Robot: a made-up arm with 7 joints. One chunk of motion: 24 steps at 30 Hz.
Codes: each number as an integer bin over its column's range. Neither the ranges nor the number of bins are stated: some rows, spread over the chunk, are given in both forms.
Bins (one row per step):
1: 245 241 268 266 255 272 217
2: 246 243 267 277 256 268 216
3: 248 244 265 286 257 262 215
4: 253 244 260 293 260 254 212
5: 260 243 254 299 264 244 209
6: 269 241 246 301 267 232 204
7: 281 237 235 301 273 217 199
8: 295 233 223 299 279 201 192
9: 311 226 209 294 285 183 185
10: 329 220 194 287 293 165 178
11: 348 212 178 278 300 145 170
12: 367 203 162 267 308 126 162
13: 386 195 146 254 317 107 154
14: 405 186 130 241 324 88 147
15: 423 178 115 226 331 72 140
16: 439 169 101 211 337 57 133
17: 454 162 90 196 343 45 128
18: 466 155 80 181 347 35 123
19: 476 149 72 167 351 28 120
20: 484 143 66 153 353 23 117
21: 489 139 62 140 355 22 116
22: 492 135 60 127 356 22 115
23: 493 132 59 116 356 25 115
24: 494 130 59 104 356 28 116
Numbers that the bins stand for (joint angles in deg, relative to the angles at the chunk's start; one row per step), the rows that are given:
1: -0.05 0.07 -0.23 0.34 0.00 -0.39 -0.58
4: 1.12 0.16 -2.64 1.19 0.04 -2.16 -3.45
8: 7.29 -0.17 -13.80 1.38 0.19 -7.35 -14.92
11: 15.07 -0.79 -27.37 0.72 0.36 -12.83 -27.54
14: 23.44 -1.55 -41.84 -0.45 0.55 -18.41 -40.73
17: 30.64 -2.26 -53.90 -1.86 0.70 -22.62 -51.62
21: 35.78 -2.94 -62.34 -3.62 0.79 -24.88 -58.51
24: 36.51 -3.20 -63.24 -4.75 0.80 -24.29 -58.51
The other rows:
2: 0.09 0.13 -0.53 0.68 0.01 -0.79 -1.16
3: 0.39 0.16 -1.14 0.97 0.02 -1.37 -1.73
5: 2.15 0.13 -4.45 1.38 0.07 -3.14 -5.17
6: 3.47 0.07 -6.86 1.44 0.10 -4.31 -8.04
7: 5.23 -0.05 -10.18 1.44 0.14 -5.78 -10.91
9: 9.64 -0.37 -18.02 1.22 0.24 -9.11 -18.94
10: 12.28 -0.55 -22.54 1.00 0.30 -10.87 -22.95
12: 17.86 -1.05 -32.19 0.37 0.42 -14.69 -32.13
13: 20.65 -1.29 -37.01 -0.04 0.49 -16.55 -36.71
15: 26.09 -1.79 -46.36 -0.92 0.60 -19.98 -44.74
16: 28.44 -2.05 -50.58 -1.39 0.65 -21.45 -48.76
18: 32.40 -2.46 -56.91 -2.33 0.73 -23.60 -54.49
19: 33.87 -2.64 -59.32 -2.77 0.76 -24.29 -56.21
20: 35.05 -2.82 -61.13 -3.21 0.78 -24.78 -57.93
22: 36.22 -3.05 -62.94 -4.02 0.80 -24.88 -59.08
23: 36.37 -3.14 -63.24 -4.37 0.80 -24.58 -59.08

